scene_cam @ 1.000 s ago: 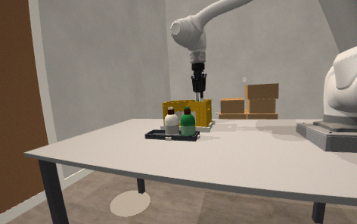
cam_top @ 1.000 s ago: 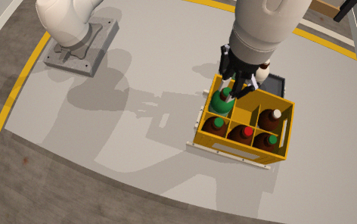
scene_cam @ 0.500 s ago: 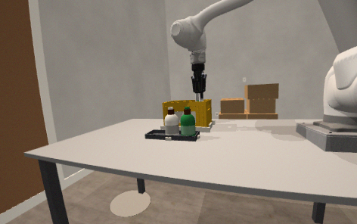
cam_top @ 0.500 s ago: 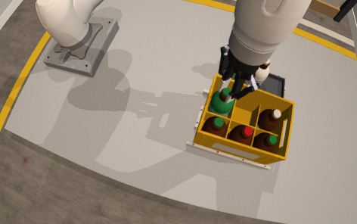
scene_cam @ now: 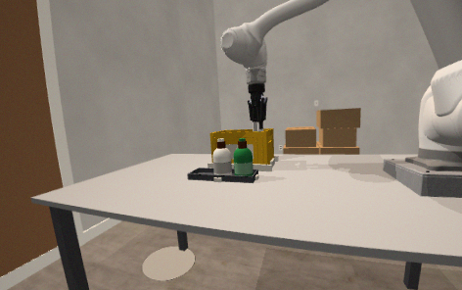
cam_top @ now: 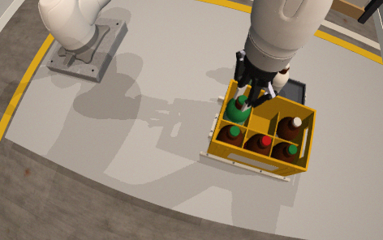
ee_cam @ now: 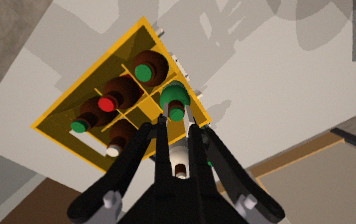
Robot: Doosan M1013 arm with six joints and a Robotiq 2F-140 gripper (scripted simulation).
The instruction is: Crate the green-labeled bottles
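My hand is 100 mm above the yellow crate, 90 mm short of it and 40 mm to the left of it. The rest, counted from my hand: red-capped bottle (100 mm below, 90 mm to the right, 90 mm ahead); then brown bottle (170 mm ahead, 100 mm below); then white-labeled bottle (180 mm to the left, 110 mm ahead, 100 mm below).
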